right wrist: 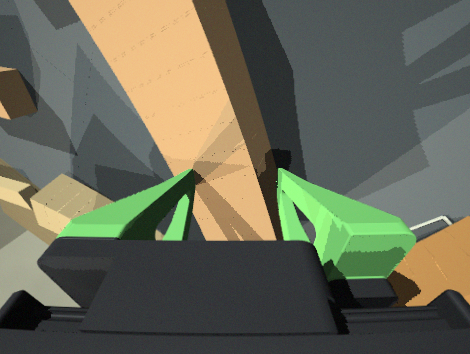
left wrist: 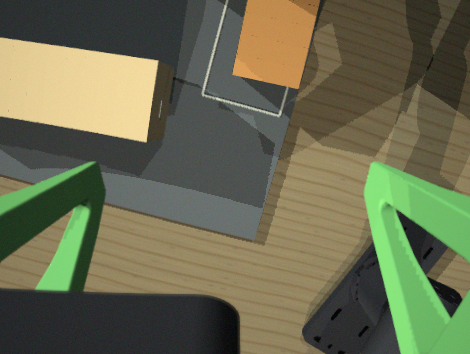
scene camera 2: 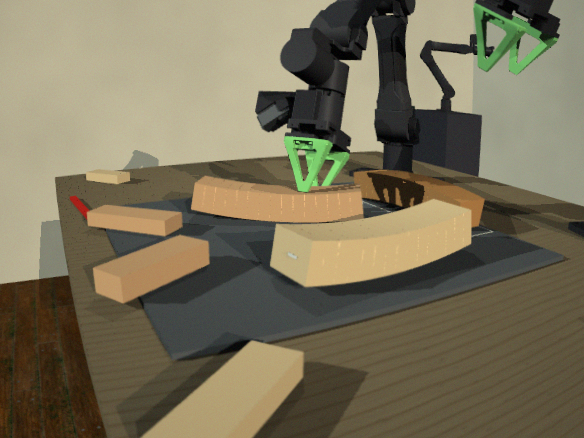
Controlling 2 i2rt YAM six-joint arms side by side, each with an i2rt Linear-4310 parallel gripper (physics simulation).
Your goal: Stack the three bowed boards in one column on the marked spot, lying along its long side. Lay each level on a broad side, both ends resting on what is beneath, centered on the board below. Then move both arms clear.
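Pixels of known places: left gripper, between the fingertips: (left wrist: 234, 177) (scene camera 2: 498, 71); right gripper, between the fingertips: (right wrist: 235, 176) (scene camera 2: 310, 194); left arm's base, origin of its link: (left wrist: 378, 280).
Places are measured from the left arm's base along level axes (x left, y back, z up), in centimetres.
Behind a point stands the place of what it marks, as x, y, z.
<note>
A dark orange bowed board (scene camera 2: 462, 195) {-10.9, -23.5, 5.2} (left wrist: 275, 45) {-11.8, -23.7, 5.3} (right wrist: 445, 260) {-27.8, -33.8, 3.0} lies at the marked white outline (left wrist: 242, 105) {-6.5, -22.9, 0.6} (right wrist: 427, 223) {-27.7, -34.6, 0.7}, partly within it. A peach bowed board (scene camera 2: 250, 200) {-16.5, -53.1, 3.5} (right wrist: 175, 75) {-19.6, -50.8, 4.6} lies on the mat, left of it in scene camera 2. A pale yellow bowed board (scene camera 2: 375, 250) {7.0, -41.8, 3.7} (left wrist: 75, 90) {0.4, -35.0, 5.2} lies in front of both. My right gripper (scene camera 2: 312, 187) {-18.5, -44.3, 3.7} (right wrist: 235, 176) {-18.5, -44.3, 3.7} is partly open over the peach board's right part, with a finger at either side and nothing gripped. My left gripper (scene camera 2: 500, 71) {-3.7, -22.6, 23.2} (left wrist: 234, 177) {-3.7, -22.6, 23.2} is wide open and empty, high up at the right.
The dark mat (scene camera 2: 240, 310) {13.0, -55.6, 0.6} lies on the wooden table (scene camera 2: 450, 350) {21.9, -39.2, 0.0}. Peach blocks (scene camera 2: 135, 220) {-12.0, -68.9, 2.3} (scene camera 2: 155, 265) {7.5, -63.7, 3.0} are at its left edge. A pale block (scene camera 2: 240, 385) {27.6, -56.2, 2.2} is at the front, a small pale block (scene camera 2: 107, 176) {-50.4, -81.6, 1.4} at the back left, near a red strip (scene camera 2: 79, 206) {-27.8, -81.7, 0.6}.
</note>
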